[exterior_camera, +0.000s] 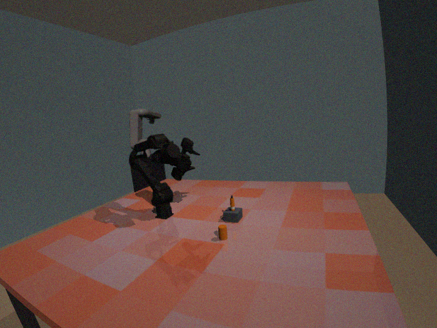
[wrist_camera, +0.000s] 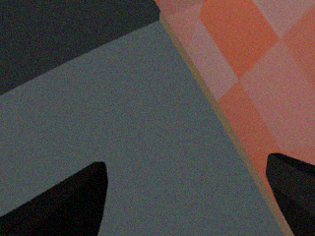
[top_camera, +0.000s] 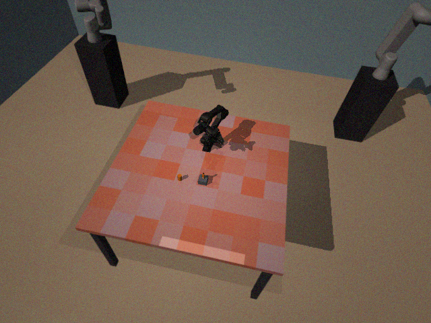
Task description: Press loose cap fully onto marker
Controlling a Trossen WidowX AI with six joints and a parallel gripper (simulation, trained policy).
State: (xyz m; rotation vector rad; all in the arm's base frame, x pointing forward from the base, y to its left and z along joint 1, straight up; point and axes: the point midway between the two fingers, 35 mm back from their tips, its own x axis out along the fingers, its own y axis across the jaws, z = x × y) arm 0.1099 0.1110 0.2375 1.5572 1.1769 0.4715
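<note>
My gripper tip is now 220 mm short of the orange cap, 270 mm to the left of it and 200 mm above it. The rest, counted from my gripper tip: dark grey holder block (200 mm ahead, 100 mm to the right, 210 mm below); then pale tip (200 mm ahead, 100 mm to the right, 180 mm below); then orange marker (200 mm ahead, 100 mm to the right, 150 mm below).
</note>
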